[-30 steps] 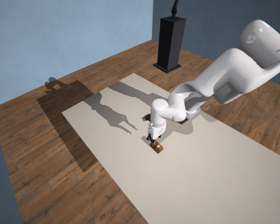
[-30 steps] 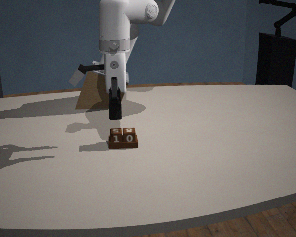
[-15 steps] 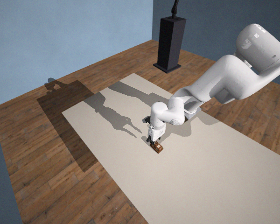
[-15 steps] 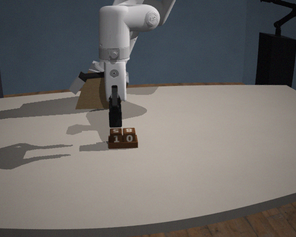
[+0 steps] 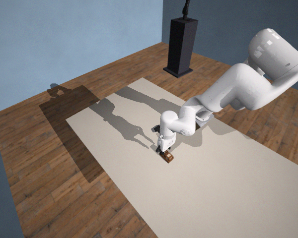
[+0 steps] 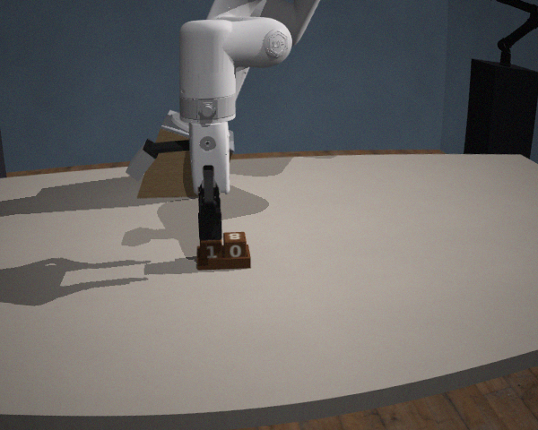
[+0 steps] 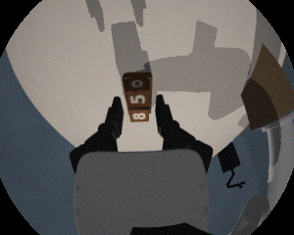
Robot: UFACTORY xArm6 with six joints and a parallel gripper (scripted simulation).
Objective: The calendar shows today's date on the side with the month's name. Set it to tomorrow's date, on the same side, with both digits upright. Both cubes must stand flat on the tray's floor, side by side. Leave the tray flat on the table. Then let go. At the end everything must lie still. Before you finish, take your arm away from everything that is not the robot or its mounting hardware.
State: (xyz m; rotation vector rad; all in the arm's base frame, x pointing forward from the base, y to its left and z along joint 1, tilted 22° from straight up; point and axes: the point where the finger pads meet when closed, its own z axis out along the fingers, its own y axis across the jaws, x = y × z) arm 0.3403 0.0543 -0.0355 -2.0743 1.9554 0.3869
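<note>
My gripper is now 4 cm above the brown digit cube. From my hand the other things lie so: brown cube: 3 cm to the left, 4 cm below; then brown calendar tray: 2 cm to the left, 6 cm below.
</note>
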